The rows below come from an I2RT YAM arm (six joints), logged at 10 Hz.
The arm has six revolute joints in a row. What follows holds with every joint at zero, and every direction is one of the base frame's.
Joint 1 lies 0.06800 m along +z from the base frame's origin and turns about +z.
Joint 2 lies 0.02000 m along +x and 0.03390 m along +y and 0.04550 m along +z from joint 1 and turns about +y.
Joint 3 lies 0.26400 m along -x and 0.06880 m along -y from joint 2 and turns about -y.
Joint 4 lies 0.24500 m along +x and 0.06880 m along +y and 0.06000 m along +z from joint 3 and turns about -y.
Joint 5 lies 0.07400 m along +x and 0.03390 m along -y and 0.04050 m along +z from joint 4 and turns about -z.
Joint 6 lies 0.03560 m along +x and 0.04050 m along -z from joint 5 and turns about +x.
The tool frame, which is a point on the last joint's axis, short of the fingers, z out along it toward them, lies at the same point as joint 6; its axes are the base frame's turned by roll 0.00, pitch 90.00 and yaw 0.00 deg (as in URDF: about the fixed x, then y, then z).
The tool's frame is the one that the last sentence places.
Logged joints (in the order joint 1, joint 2, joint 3, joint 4, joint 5, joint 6), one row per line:
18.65 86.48 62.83 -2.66 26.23 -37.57
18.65 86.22 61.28 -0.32 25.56 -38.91
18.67 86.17 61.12 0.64 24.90 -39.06
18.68 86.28 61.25 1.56 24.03 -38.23
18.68 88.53 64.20 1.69 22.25 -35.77
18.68 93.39 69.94 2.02 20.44 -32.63
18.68 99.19 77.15 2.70 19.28 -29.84
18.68 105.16 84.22 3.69 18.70 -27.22
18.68 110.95 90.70 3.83 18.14 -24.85
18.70 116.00 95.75 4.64 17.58 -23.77
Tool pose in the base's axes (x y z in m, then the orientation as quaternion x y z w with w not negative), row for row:
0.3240 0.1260 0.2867 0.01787 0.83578 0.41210 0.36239
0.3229 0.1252 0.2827 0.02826 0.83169 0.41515 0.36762
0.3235 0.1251 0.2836 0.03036 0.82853 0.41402 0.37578
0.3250 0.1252 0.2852 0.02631 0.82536 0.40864 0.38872
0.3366 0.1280 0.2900 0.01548 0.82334 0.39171 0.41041
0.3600 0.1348 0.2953 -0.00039 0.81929 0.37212 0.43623
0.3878 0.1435 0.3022 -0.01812 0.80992 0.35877 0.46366
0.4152 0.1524 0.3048 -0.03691 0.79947 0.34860 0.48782
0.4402 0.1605 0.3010 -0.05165 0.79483 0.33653 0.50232
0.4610 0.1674 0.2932 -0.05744 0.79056 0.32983 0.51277
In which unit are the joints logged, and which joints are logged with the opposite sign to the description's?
The joints are logged in degrees. Opposite sign: joint 5, joint 6.
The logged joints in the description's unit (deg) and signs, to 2 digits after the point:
18.65 86.48 62.83 -2.66 -26.23 37.57
18.65 86.22 61.28 -0.32 -25.56 38.91
18.67 86.17 61.12 0.64 -24.90 39.06
18.68 86.28 61.25 1.56 -24.03 38.23
18.68 88.53 64.20 1.69 -22.25 35.77
18.68 93.39 69.94 2.02 -20.44 32.63
18.68 99.19 77.15 2.70 -19.28 29.84
18.68 105.16 84.22 3.69 -18.70 27.22
18.68 110.95 90.70 3.83 -18.14 24.85
18.70 116.00 95.75 4.64 -17.58 23.77

